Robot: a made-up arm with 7 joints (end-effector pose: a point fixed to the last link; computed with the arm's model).
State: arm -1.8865 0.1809 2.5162 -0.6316 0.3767 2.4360 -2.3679
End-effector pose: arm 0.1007 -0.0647 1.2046 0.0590 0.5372 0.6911 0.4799
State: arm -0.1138 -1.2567 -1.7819 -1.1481 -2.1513 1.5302 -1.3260
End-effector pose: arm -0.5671 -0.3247 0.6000 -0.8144 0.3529 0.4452 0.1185
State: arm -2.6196 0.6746 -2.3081 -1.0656 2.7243 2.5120 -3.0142
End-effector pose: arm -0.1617 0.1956 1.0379 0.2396 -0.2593 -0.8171 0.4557
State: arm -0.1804 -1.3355 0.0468 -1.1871 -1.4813 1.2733 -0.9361
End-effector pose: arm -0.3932 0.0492 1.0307 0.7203 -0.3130 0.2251 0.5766
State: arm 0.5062 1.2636 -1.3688 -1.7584 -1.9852 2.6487 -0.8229
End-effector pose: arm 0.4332 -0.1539 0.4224 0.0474 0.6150 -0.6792 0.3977
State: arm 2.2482 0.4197 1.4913 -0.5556 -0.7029 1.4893 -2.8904
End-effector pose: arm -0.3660 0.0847 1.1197 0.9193 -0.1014 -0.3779 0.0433
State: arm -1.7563 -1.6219 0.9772 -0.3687 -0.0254 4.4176 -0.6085
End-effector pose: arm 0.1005 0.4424 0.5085 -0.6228 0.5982 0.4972 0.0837
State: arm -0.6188 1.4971 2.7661 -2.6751 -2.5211 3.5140 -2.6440
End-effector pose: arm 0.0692 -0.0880 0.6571 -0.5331 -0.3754 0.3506 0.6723
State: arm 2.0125 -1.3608 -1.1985 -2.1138 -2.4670 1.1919 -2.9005
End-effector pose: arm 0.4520 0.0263 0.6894 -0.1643 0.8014 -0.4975 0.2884
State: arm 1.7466 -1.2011 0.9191 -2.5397 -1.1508 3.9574 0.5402
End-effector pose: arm -0.1919 -0.2455 0.6731 0.4445 -0.6645 -0.4098 0.4392
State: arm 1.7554 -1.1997 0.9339 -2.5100 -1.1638 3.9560 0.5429
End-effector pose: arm -0.1911 -0.2522 0.6718 0.4631 -0.6547 -0.4073 0.4370
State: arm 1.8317 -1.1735 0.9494 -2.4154 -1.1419 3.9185 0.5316
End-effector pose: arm -0.1793 -0.2781 0.6833 0.4995 -0.6079 -0.4008 0.4693
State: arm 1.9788 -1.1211 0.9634 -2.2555 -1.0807 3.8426 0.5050
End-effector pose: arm -0.1458 -0.3229 0.7105 0.5396 -0.5213 -0.3804 0.5408
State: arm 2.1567 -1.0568 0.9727 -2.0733 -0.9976 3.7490 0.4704
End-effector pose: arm -0.0874 -0.3680 0.7486 0.5584 -0.4223 -0.3372 0.6294
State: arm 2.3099 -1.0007 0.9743 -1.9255 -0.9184 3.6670 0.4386
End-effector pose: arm -0.0245 -0.3926 0.7860 0.5524 -0.3477 -0.2839 0.7024
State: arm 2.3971 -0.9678 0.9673 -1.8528 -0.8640 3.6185 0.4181
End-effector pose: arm 0.0128 -0.3974 0.8105 0.5374 -0.3157 -0.2478 0.7417
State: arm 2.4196 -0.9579 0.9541 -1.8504 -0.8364 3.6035 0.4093
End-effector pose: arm 0.0186 -0.3943 0.8203 0.5242 -0.3178 -0.2389 0.7531
